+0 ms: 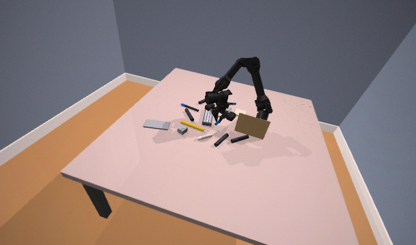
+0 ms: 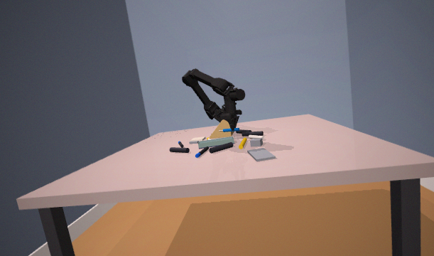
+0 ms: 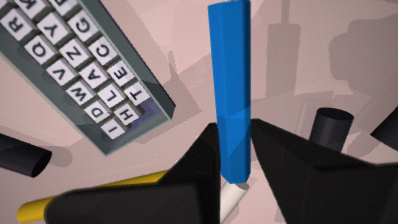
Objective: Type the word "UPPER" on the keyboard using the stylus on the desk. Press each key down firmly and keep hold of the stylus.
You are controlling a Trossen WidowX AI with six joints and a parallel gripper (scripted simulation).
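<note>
The white cylinder is 12 cm to the left of my gripper tip, 4 cm below it and 3 cm ahead of it. From my gripper tip the other things lie so: yellow pen 14 cm ahead, 7 cm to the left, 4 cm below; stylus 5 cm to the right, 1 cm behind; grey cube 17 cm ahead, 14 cm to the left, 4 cm below.
</note>
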